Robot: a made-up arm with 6 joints.
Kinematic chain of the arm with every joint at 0, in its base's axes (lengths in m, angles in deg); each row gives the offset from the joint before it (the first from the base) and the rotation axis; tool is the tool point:
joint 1: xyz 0 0 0.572 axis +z
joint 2: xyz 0.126 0 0 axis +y
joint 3: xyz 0 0 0.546 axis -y
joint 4: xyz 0 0 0.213 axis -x
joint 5: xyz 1.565 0 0 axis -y
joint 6: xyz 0.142 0 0 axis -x
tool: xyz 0 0 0
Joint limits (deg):
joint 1: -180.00..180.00
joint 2: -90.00..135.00
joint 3: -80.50..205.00
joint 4: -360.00..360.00
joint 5: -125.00..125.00
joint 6: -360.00..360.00
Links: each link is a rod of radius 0.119 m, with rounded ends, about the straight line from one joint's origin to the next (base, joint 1, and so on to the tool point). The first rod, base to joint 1, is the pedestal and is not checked.
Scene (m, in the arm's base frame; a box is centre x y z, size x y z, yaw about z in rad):
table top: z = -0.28
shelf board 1: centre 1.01 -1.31 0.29 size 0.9 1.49 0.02 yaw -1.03
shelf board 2: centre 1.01 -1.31 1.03 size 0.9 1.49 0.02 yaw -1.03
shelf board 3: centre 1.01 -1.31 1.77 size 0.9 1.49 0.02 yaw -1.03
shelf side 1: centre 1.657 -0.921 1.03 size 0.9 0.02 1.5 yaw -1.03
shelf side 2: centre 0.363 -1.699 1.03 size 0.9 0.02 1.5 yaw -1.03
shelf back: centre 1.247 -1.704 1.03 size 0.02 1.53 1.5 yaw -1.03
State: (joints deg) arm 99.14 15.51 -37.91 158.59 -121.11 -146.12
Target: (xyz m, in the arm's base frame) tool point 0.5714 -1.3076 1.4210
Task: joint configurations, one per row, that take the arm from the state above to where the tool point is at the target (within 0.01 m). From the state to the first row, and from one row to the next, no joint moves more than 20 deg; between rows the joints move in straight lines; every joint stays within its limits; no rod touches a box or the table.
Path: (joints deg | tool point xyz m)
1: 80.62 5.21 -37.39 156.50 -121.89 -146.05 | 0.2905 1.4636 0.3454
2: 62.11 -5.09 -36.87 154.40 -122.67 -145.99 | 0.7528 1.3120 0.6047
3: 43.59 -15.39 -36.34 152.31 -123.44 -145.92 | 1.1123 0.9828 0.8637
4: 25.07 -25.69 -35.82 150.22 -124.22 -145.85 | 1.2989 0.5432 1.1128
5: 6.56 -35.99 -35.30 148.12 -125.00 -145.78 | 1.2834 0.0858 1.3434
6: -11.62 -46.32 -41.53 146.91 -125.00 -145.87 | 1.1465 -0.3006 1.3823
7: -29.79 -56.65 -47.76 145.70 -125.00 -145.95 | 0.9115 -0.5974 1.4068
8: -47.97 -66.99 -53.98 144.48 -125.00 -146.04 | 0.6191 -0.7878 1.4192
9: -66.14 -77.32 -60.21 143.27 -125.00 -146.12 | 0.3090 -0.8705 1.4210
10: -65.34 -58.28 -46.61 144.63 -123.56 -146.12 | 0.3778 -0.9871 1.4628
11: -64.55 -39.24 -33.00 145.98 -122.13 -146.12 | 0.4666 -1.1371 1.4676
12: -63.75 -20.20 -19.40 147.34 -120.69 -146.12 | 0.5714 -1.3076 1.4210

